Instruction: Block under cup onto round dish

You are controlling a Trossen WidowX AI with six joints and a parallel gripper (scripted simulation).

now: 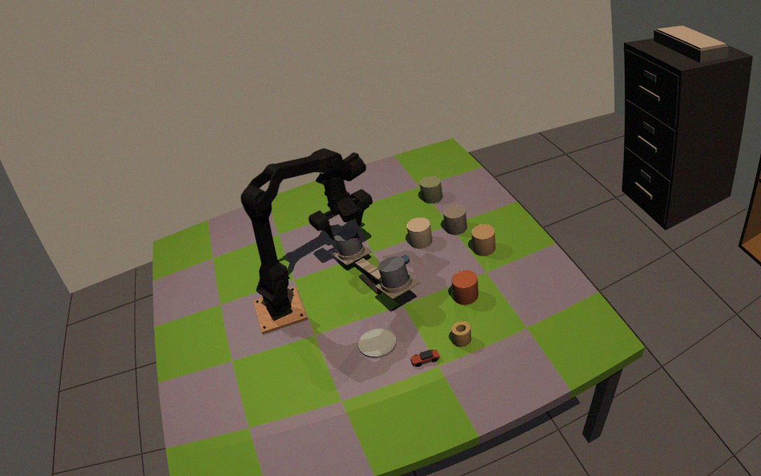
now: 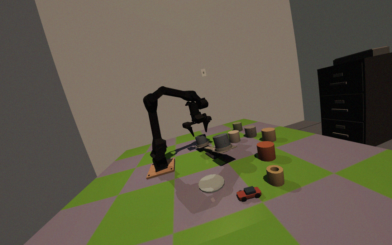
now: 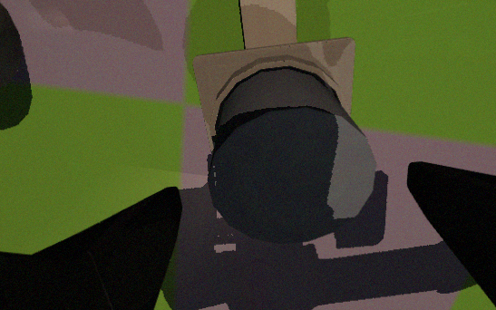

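The pale green block is 60 mm below my gripper tip. Also, from my gripper tip: balance 140 mm to the right, 60 mm below, 10 mm ahead; then blue disc 120 mm ahead, 110 mm to the right, 90 mm below; then grey cup 270 mm to the right, 20 mm ahead, 10 mm above.
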